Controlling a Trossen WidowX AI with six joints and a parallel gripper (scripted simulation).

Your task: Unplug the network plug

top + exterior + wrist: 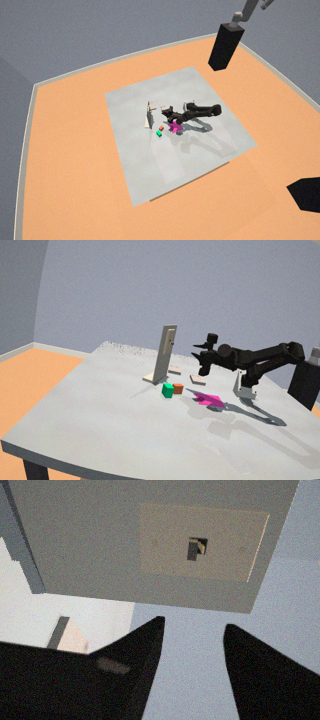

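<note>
The network plug lies 100 mm ahead of my gripper tip and 40 mm to the right of it. Also, from my gripper tip: cream upright panel (120 mm ahead, 60 mm below, 40 mm to the right); then brown cube (170 mm below, 90 mm to the left, 30 mm ahead); then green cube (160 mm below, 140 mm to the left, 70 mm ahead).
</note>
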